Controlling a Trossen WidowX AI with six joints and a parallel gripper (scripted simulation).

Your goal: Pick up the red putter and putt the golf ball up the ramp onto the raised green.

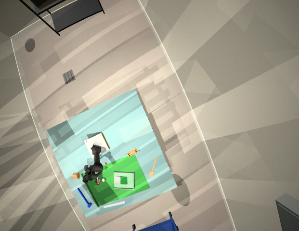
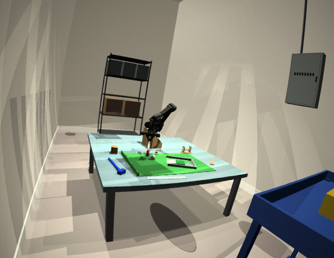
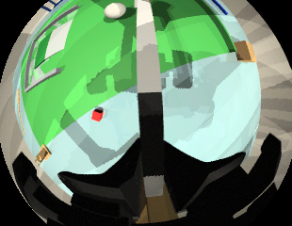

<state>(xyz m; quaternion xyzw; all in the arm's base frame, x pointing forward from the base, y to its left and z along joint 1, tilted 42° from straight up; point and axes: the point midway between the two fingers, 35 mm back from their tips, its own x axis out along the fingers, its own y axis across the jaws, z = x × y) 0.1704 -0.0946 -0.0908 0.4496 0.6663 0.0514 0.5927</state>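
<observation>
Now: gripper tip 10 cm short of the red putter and 6 cm to the left of it. Round my gripper tip: wooden cube 36 cm to the right, 6 cm below, 1 cm behind; white golf ball 21 cm ahead, 7 cm to the right, 7 cm below; green mat 30 cm ahead, 9 cm below, 3 cm to the left.
</observation>
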